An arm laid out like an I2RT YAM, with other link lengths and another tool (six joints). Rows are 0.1 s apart.
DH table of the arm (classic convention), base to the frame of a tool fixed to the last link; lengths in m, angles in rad. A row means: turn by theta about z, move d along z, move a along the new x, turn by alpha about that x. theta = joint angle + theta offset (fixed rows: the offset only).
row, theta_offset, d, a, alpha
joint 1, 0, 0.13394, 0.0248, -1.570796
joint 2, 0, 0, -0.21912, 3.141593
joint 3, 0.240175, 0, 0.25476, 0
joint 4, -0.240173, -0.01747, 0.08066, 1.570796
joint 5, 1.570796, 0.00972, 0, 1.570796
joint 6, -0.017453, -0.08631, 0.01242, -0.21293
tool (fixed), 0, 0.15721, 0, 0
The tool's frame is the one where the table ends.
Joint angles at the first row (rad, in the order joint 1, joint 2, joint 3, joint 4, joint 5, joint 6):
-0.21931 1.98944 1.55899 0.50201 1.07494 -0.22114
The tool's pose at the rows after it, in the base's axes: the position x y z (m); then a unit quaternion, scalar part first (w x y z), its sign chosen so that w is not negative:
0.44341 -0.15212 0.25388 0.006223 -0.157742 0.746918 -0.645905
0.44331 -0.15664 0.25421 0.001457 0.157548 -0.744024 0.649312
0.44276 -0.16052 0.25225 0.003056 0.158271 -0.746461 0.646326
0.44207 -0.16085 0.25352 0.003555 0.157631 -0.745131 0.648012
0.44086 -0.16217 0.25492 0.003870 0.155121 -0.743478 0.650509
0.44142 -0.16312 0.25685 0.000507 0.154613 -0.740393 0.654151
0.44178 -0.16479 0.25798 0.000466 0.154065 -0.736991 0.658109
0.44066 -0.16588 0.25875 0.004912 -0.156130 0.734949 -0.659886
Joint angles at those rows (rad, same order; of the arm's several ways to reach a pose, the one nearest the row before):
-0.21937 2.01751 1.58723 0.52237 1.09020 -0.26017
-0.22808 2.02655 1.59198 0.54462 1.08949 -0.28872
-0.23700 2.02889 1.59534 0.52523 1.08299 -0.27450
-0.23778 2.02599 1.59209 0.53503 1.08298 -0.28335
-0.24084 2.02242 1.58642 0.55143 1.08299 -0.29401
-0.24237 2.02359 1.58715 0.57113 1.07608 -0.30612
-0.24524 2.02764 1.58752 0.59573 1.07157 -0.32490
-0.24847 2.01947 1.57622 0.60514 1.05743 -0.32468

